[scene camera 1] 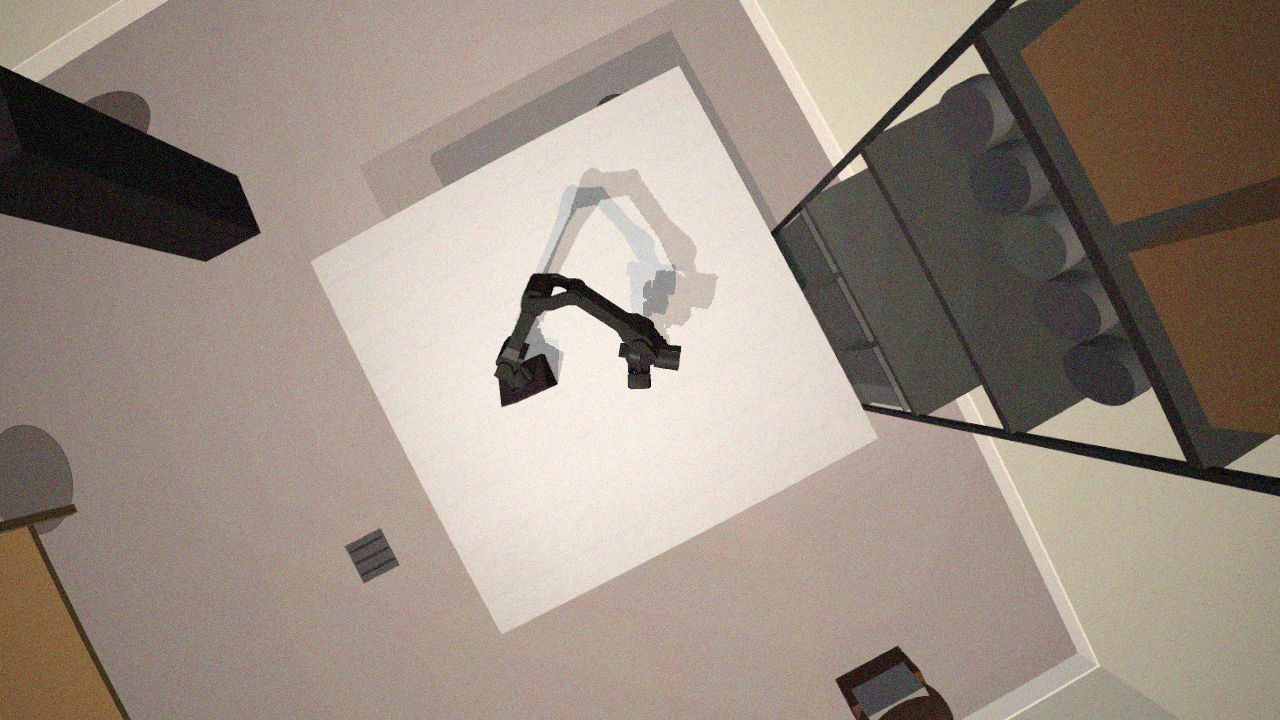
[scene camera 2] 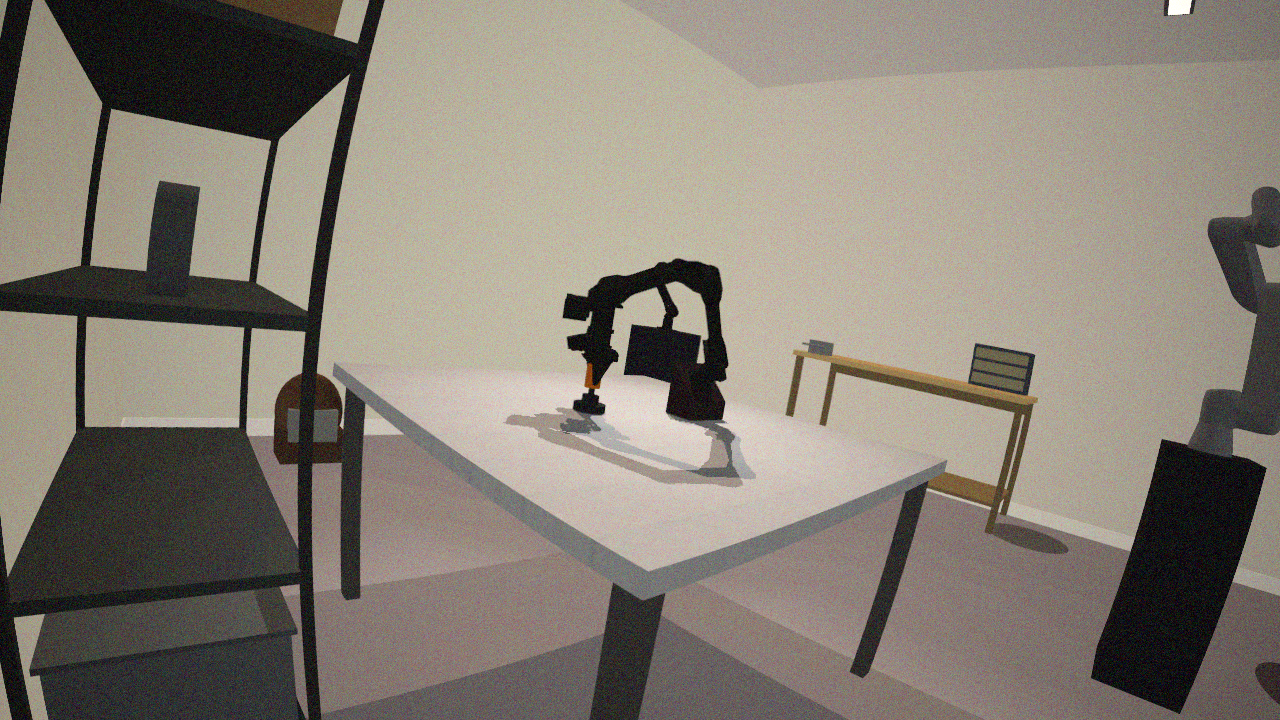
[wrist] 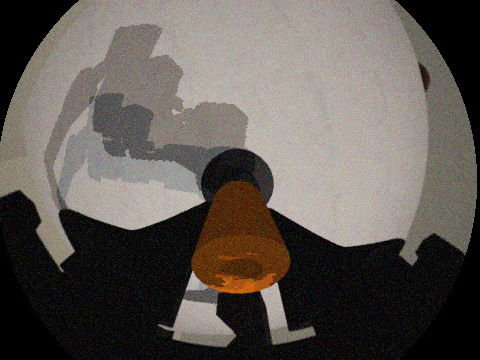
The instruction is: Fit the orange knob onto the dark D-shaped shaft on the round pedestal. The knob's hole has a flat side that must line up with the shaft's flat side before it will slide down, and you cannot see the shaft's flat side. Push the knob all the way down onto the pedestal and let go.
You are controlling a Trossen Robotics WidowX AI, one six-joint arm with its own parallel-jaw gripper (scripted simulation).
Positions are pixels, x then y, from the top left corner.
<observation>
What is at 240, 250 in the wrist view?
An orange knob.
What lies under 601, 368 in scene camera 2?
My gripper.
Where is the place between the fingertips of my gripper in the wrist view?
238, 210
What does my gripper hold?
An orange knob.
</observation>
